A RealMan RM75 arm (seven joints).
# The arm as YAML. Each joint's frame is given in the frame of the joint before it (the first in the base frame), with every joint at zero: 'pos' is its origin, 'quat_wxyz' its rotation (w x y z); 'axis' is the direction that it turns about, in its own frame. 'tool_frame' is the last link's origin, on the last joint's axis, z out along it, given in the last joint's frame.
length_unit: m
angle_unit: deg
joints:
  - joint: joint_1
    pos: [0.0, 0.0, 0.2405]
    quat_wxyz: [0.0, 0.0, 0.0, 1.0]
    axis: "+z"
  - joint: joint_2
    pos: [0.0, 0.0, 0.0]
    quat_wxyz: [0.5, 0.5, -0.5, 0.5]
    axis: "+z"
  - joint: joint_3
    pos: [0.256, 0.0, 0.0]
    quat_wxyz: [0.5, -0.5, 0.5, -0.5]
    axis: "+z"
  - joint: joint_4
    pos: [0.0, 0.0, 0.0]
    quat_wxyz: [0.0, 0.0, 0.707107, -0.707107]
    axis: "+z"
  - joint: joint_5
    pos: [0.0, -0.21, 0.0]
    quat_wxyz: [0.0, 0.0, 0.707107, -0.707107]
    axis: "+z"
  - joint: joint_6
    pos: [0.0, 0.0, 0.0]
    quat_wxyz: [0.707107, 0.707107, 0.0, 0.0]
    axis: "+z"
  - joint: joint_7
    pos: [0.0, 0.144, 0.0]
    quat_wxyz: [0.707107, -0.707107, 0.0, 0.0]
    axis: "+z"
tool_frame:
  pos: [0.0, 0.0, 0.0]
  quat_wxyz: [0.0, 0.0, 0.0, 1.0]
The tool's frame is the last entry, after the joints.
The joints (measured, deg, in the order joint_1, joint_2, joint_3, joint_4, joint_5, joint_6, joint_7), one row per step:
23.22, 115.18, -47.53, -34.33, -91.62, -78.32, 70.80
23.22, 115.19, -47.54, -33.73, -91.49, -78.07, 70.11
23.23, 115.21, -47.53, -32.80, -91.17, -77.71, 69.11
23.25, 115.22, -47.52, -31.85, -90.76, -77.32, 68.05
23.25, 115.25, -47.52, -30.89, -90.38, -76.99, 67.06
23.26, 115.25, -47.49, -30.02, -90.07, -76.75, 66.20
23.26, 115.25, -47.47, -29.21, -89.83, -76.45, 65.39
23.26, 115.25, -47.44, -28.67, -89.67, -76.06, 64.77
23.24, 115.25, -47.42, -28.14, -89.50, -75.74, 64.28
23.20, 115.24, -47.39, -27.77, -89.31, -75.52, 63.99
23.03, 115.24, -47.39, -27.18, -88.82, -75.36, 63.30
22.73, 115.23, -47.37, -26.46, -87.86, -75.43, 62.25
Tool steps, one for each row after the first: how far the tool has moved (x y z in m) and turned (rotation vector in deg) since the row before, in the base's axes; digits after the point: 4 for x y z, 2 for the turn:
0.0015, -0.0007, -0.0017, 0.14, -0.15, -0.11
0.0020, -0.0009, -0.0023, 0.27, -0.08, -0.21
0.0020, -0.0008, -0.0022, 0.35, -0.08, -0.21
0.0020, -0.0011, -0.0025, 0.25, -0.02, -0.24
0.0018, -0.0010, -0.0020, 0.19, -0.01, -0.21
0.0019, -0.0010, -0.0020, 0.17, -0.10, -0.25
0.0017, -0.0004, -0.0012, 0.23, -0.21, -0.26
0.0016, -0.0006, -0.0013, 0.16, -0.10, -0.31
0.0012, -0.0005, -0.0006, 0.16, 0.01, -0.29
0.0019, -0.0014, -0.0010, 0.34, 0.09, -0.28
0.0020, -0.0021, -0.0004, 0.68, 0.34, -0.15

